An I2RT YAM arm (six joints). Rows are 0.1 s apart.
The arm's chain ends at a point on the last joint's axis. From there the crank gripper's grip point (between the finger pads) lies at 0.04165 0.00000 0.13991 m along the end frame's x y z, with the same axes.
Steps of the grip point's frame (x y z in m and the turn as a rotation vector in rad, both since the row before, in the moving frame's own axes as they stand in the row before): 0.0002 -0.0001 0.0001 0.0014 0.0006 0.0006; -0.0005 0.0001 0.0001 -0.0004 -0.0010 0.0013; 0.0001 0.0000 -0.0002 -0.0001 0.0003 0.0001; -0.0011 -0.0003 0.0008 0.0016 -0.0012 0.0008; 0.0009 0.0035 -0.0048 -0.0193 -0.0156 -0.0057; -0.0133 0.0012 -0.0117 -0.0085 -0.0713 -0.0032; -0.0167 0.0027 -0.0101 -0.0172 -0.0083 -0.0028; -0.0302 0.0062 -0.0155 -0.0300 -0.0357 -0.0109; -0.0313 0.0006 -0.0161 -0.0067 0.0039 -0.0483; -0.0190 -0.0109 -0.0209 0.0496 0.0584 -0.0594
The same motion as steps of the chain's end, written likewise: 0.0001 0.0001 0.0001 0.0014 0.0006 0.0006; -0.0004 0.0000 0.0001 -0.0004 -0.0010 0.0013; 0.0001 0.0000 -0.0002 -0.0001 0.0003 0.0001; -0.0009 -0.0001 0.0008 0.0016 -0.0012 0.0008; 0.0031 0.0010 -0.0054 -0.0193 -0.0156 -0.0057; -0.0032 0.0001 -0.0143 -0.0085 -0.0713 -0.0032; -0.0155 0.0004 -0.0104 -0.0172 -0.0083 -0.0028; -0.0252 0.0024 -0.0168 -0.0300 -0.0357 -0.0109; -0.0318 0.0017 -0.0159 -0.0067 0.0039 -0.0483; -0.0268 -0.0013 -0.0180 0.0496 0.0584 -0.0594
